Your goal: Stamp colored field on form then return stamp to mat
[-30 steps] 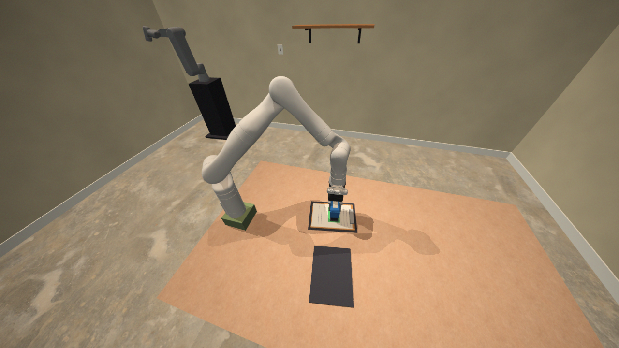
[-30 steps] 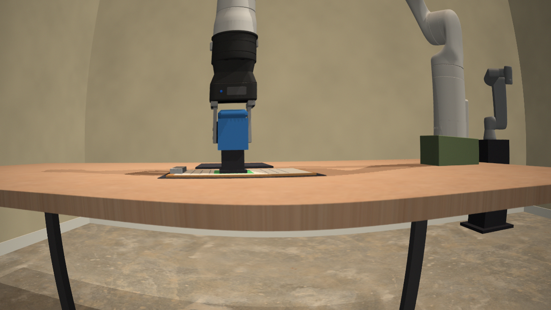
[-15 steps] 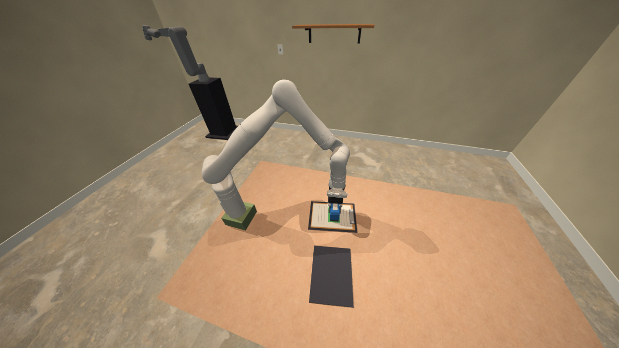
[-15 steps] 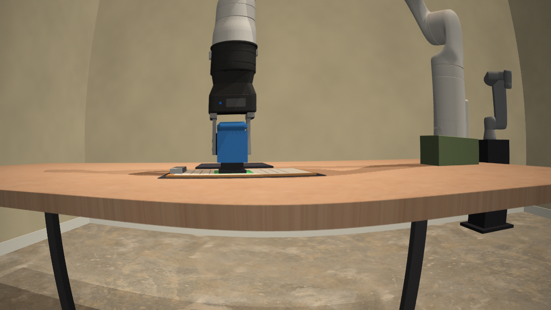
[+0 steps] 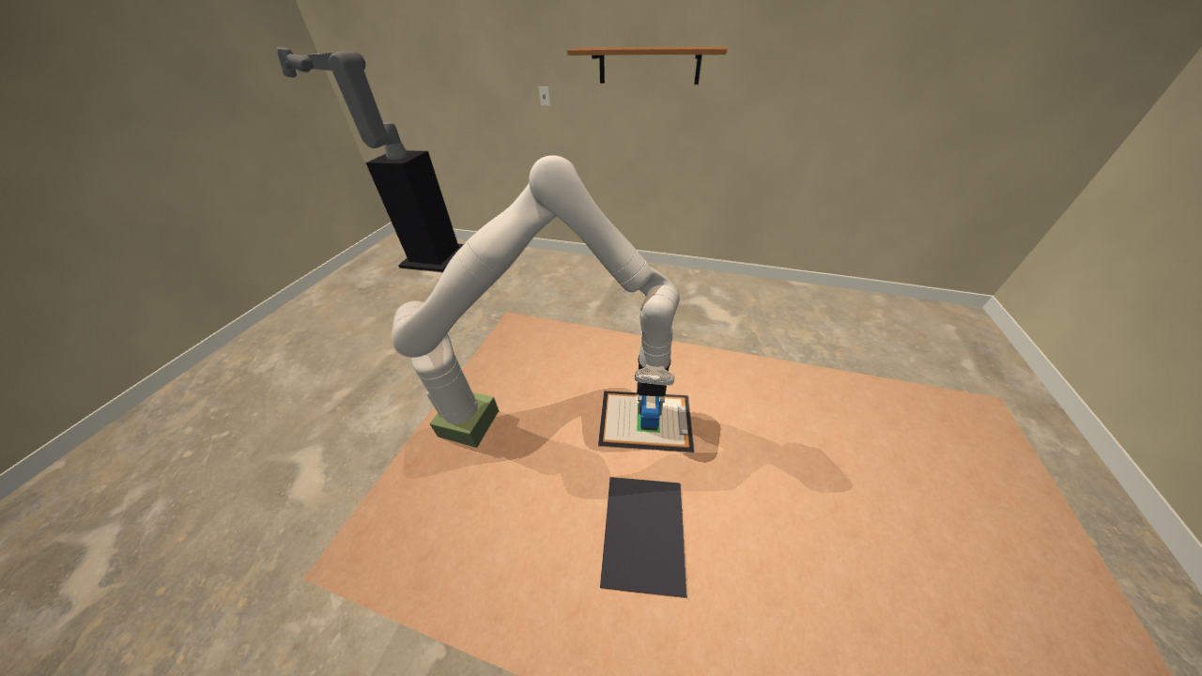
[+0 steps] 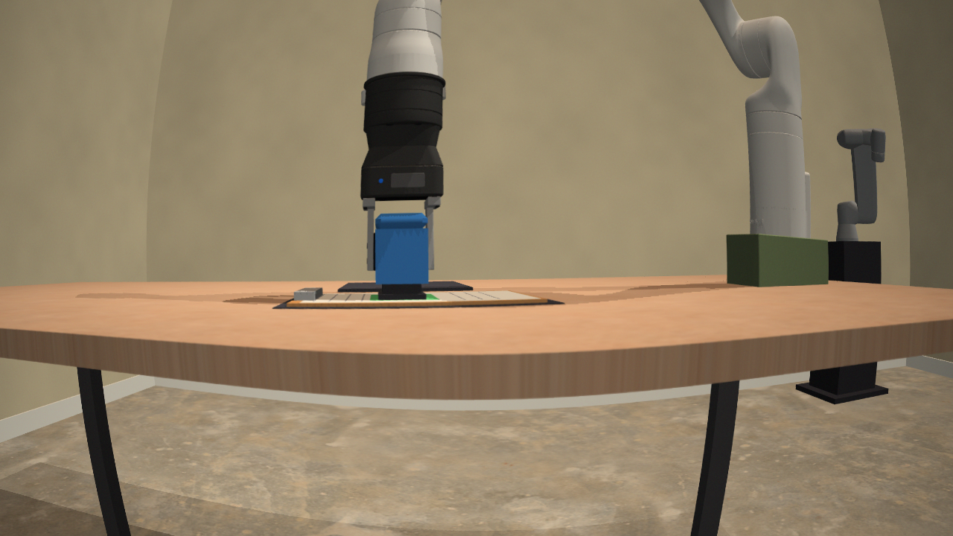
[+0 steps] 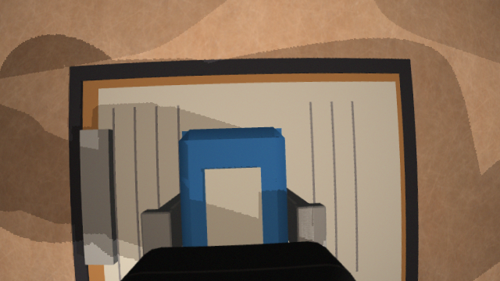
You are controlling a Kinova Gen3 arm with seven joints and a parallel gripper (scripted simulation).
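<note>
Now: hand 3 cm above the black base. Also, from my hand: form (4 cm below); dark mat (30 cm to the right, 4 cm below, 3 cm ahead); blue stamp (1 cm below).
</note>
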